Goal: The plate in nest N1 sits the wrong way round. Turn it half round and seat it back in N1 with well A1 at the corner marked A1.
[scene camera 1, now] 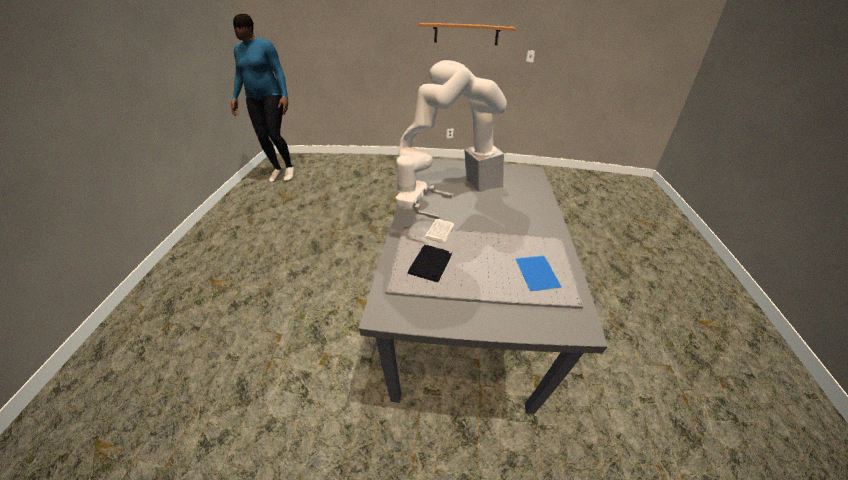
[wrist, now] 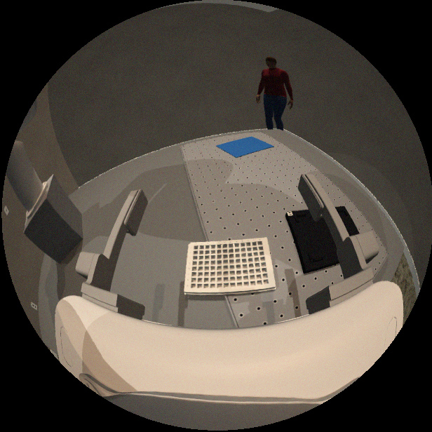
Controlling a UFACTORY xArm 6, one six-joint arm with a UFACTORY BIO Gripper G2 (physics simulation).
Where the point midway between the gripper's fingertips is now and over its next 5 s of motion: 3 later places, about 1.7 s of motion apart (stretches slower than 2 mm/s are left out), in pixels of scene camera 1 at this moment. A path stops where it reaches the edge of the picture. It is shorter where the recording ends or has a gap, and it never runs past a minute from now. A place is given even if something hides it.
The gripper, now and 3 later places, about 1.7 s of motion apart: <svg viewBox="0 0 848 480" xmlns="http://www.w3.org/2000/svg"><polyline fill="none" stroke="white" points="445,206 444,207 440,208 438,221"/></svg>
